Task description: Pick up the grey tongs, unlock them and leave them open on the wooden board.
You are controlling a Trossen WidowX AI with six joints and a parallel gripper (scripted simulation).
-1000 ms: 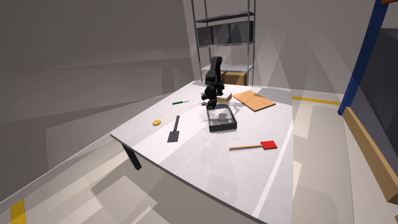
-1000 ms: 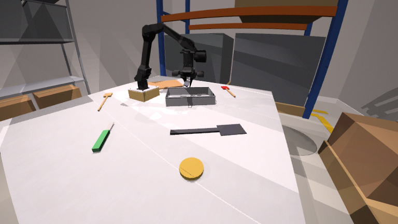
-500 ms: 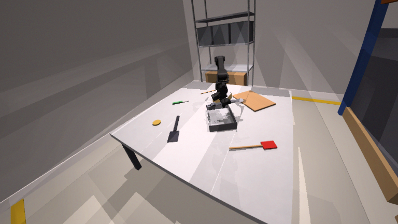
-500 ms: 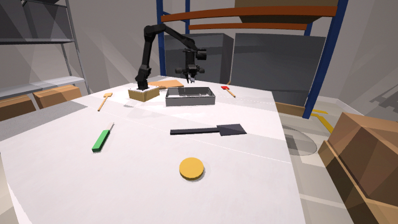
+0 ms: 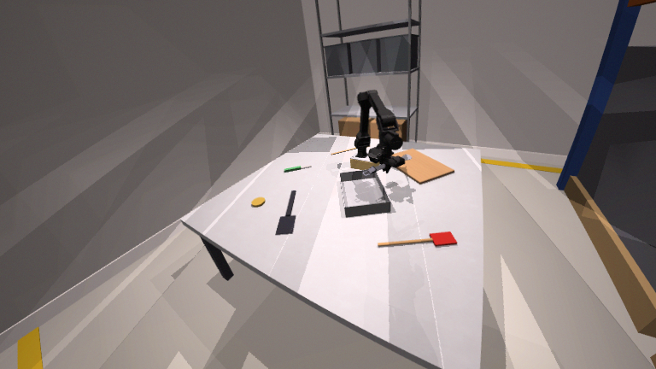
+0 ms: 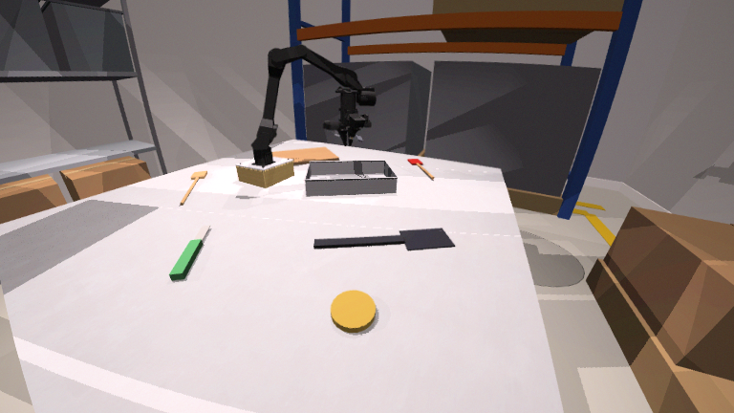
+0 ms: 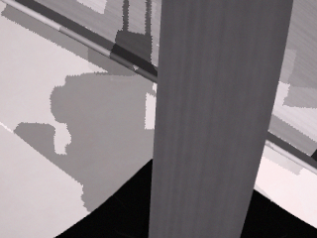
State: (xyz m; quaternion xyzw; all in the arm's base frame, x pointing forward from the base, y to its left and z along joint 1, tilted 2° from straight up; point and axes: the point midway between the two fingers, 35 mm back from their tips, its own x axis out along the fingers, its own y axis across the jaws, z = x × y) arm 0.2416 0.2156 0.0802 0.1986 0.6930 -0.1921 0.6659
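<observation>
The wooden board is 33 cm behind my gripper tip, 11 cm below it and 9 cm to the left of it. From my gripper tip the other things lie so: black spatula 37 cm to the right, 31 cm ahead, 11 cm below; red spatula 26 cm ahead, 22 cm to the left, 11 cm below; roasting tin 10 cm to the right, 9 cm below, 6 cm ahead.
</observation>
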